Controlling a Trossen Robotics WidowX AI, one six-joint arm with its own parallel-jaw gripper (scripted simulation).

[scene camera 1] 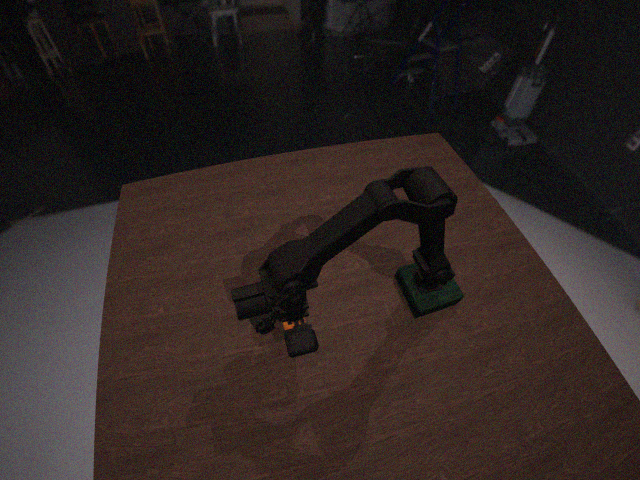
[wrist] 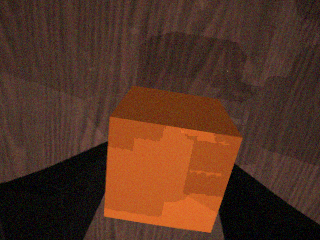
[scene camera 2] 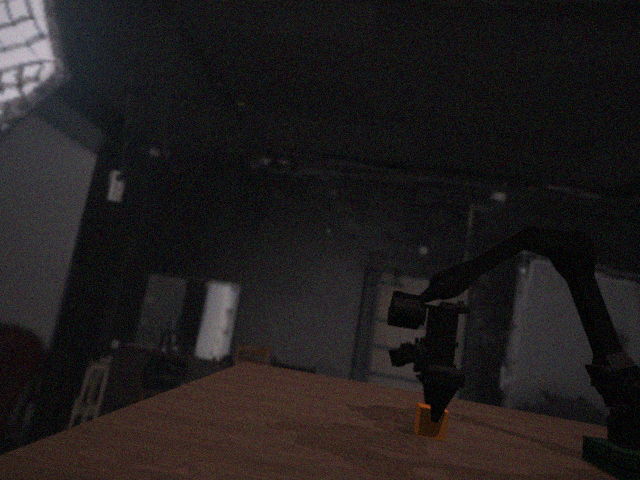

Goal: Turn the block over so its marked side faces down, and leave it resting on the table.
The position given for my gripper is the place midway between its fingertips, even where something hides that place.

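My gripper [scene camera 2: 431, 419] is visible, and also appears at [scene camera 1: 294, 323] and [wrist: 167, 157]. A block [scene camera 2: 424, 427] is visible too, and the wrist view has the block [wrist: 170, 155] as well.
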